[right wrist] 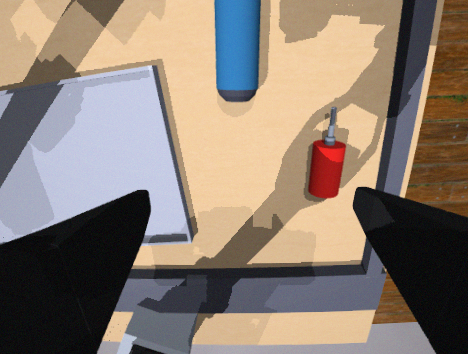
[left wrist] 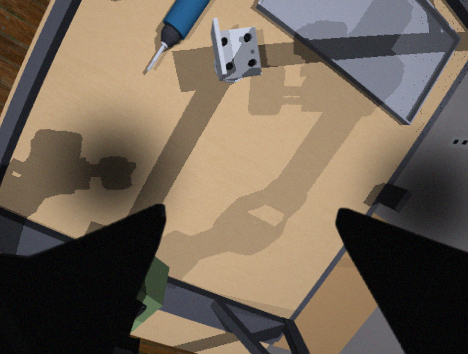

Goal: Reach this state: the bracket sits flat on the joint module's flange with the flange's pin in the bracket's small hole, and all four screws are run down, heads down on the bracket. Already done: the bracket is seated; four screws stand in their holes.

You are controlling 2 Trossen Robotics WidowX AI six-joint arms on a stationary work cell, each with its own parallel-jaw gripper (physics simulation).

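Places are measured from the left arm's base along level axes (x back, y up, z left), in metres.
Where they show: left gripper, fingertip midpoint: (left wrist: 252,214); right gripper, fingertip midpoint: (right wrist: 253,198).
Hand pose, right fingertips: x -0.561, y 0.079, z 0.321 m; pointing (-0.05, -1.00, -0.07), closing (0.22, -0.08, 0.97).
Things, the pixels of their centre, and the offset from my right fingertips.
- light grey bracket, body centre: (left wrist: 239,50) dx +0.130, dy -0.103, dz -0.152 m
- blue screwdriver, body centre: (left wrist: 187,8) dx +0.133, dy -0.165, dz -0.043 m
- red-handled tool, body centre: (right wrist: 328,152) dx -0.015, dy -0.168, dz +0.091 m
- green object, body centre: (left wrist: 129,286) dx +0.560, dy -0.132, dz -0.322 m
The light grey bracket (left wrist: 240,54) stands at the top centre of the left wrist view, its upright plate on the left. Four dark round spots show at its screw places; how deep the screws sit cannot be told. The joint module under it is almost wholly hidden, and so is the pin's fit. A blue screwdriver (left wrist: 187,17) (right wrist: 237,50) lies on the table, its thin tip left of the bracket. My left gripper (left wrist: 252,214) is open and empty, with the bracket beyond its fingertips. My right gripper (right wrist: 253,198) is open and empty, below the blue handle's end in its view.
A pale, shallow tray (left wrist: 375,75) (right wrist: 115,135) lies right of the bracket in the left wrist view. A red-handled tool (right wrist: 326,170) lies near the right fingertip, close to the table's dark raised edge (right wrist: 392,135). A green object (left wrist: 156,280) shows partly behind the left finger.
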